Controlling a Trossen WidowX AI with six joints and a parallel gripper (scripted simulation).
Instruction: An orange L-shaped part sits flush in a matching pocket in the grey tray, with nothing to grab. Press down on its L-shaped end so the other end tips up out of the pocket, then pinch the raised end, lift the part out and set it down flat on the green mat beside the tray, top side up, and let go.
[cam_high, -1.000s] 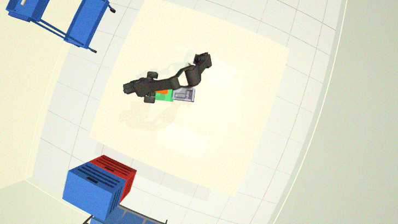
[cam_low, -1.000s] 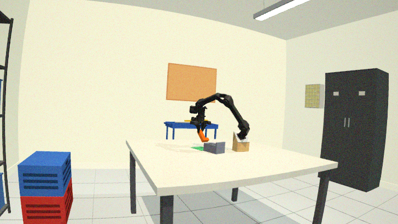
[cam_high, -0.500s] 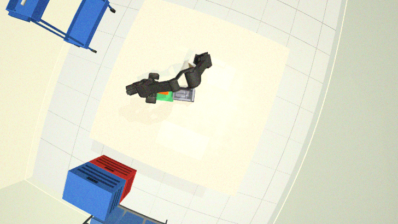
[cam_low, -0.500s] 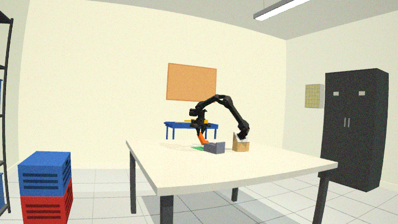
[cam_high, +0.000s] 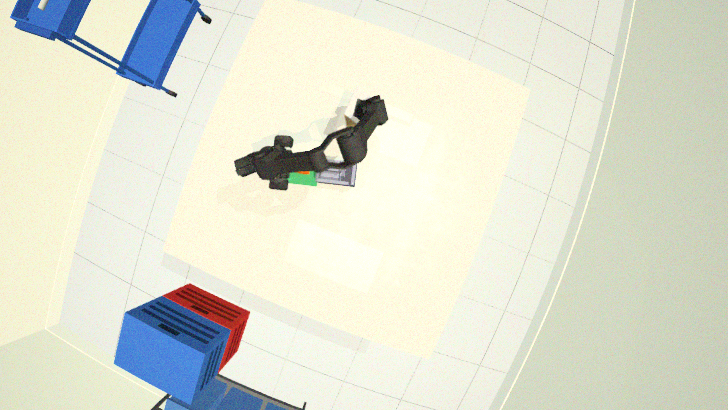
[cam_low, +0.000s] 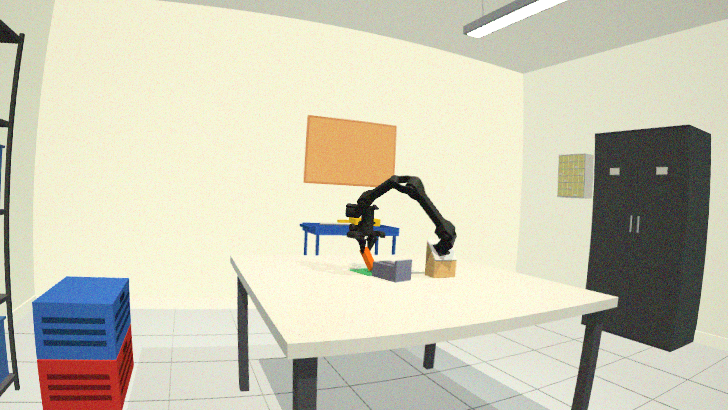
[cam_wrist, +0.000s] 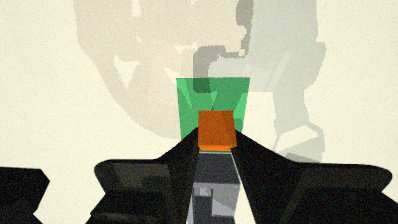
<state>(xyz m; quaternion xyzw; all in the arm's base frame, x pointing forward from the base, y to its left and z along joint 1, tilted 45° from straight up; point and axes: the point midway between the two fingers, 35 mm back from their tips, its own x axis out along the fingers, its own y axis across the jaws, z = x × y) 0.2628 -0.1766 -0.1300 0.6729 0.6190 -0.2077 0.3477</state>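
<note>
My gripper tip is now 2 cm past the orange L-shaped part, 3 cm to the right of it and 3 cm above it. Round my gripper tip: green mat 1 cm behind, 2 cm to the left, 10 cm below.
</note>
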